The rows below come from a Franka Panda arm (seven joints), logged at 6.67 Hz.
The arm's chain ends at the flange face. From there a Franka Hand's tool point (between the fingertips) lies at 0.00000 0.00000 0.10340 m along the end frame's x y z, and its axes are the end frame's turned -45 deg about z.
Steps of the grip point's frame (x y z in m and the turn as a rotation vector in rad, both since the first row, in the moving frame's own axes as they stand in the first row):
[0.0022 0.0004 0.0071 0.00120 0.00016 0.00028]
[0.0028 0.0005 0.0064 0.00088 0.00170 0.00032]
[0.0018 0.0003 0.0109 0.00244 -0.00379 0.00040]
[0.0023 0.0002 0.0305 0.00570 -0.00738 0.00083]
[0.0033 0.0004 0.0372 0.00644 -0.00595 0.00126]
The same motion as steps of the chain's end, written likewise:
[0.0019 -0.0012 0.0071 0.00096 -0.00074 0.00028]
[0.0023 -0.0014 0.0064 0.00182 0.00058 0.00032]
[0.0019 -0.0012 0.0109 -0.00095 -0.00441 0.00040]
[0.0027 -0.0016 0.0305 -0.00119 -0.00925 0.00083]
[0.0035 -0.0020 0.0372 0.00035 -0.00876 0.00126]

